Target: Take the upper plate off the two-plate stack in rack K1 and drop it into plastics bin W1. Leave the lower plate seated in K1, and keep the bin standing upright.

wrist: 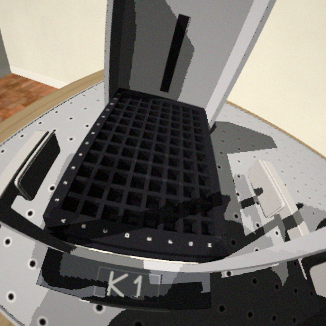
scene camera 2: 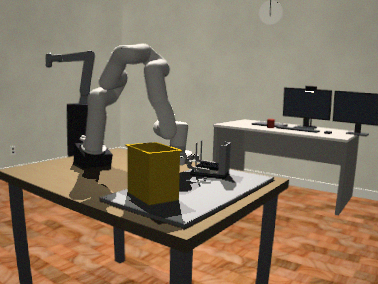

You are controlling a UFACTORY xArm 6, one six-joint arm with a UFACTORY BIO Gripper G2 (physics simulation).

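Places are measured from the arm's base along level axes (x ahead, y left, z up), in metres.
Where they show: end effector, tool point: [wrist: 164,178] [scene camera 2: 207,166]; arm's base, origin of the base link: [scene camera 2: 93,148].
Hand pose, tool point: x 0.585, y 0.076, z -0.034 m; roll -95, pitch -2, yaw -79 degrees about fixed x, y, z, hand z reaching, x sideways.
Observation:
Each offset is from my tool point to the centre of the thing. "spot": to the spot under its first point. Level surfaces: height alone.
Rack K1 {0.008 m ahead, 0.011 m left, 0.037 m up} [scene camera 2: 225,159] [wrist: 145,60] stands on the board, with a tall grey slotted back wall and thin uprights at its front. A black, grid-topped plate {0.018 m ahead, 0.012 m left, 0.003 m up} [scene camera 2: 207,165] [wrist: 142,150] lies flat in it, the top of the stack; the lower plate cannot be told apart beneath it. My gripper [scene camera 2: 195,161] [wrist: 154,179] is open and empty. In the wrist view its two pads stand wide apart on either side of the plate, with gaps to both long sides; their exact height is hard to judge. Yellow bin W1 {0.064 m back, 0.387 m right, 0.053 m up} [scene camera 2: 152,175] stands upright nearer scene camera 2.
The pale perforated board {0.037 m down} [scene camera 2: 240,189] [wrist: 17,260] lies on the wooden table {0.050 m down} [scene camera 2: 35,172]. The K1 label {spot: 0.060 m back, 0.006 m left, 0.020 m down} [wrist: 125,285] is at the rack's front foot. A white desk [scene camera 2: 290,145] with monitors and a red mug [scene camera 2: 270,123] stands behind. A dark second arm [scene camera 2: 87,75] stands behind my base.

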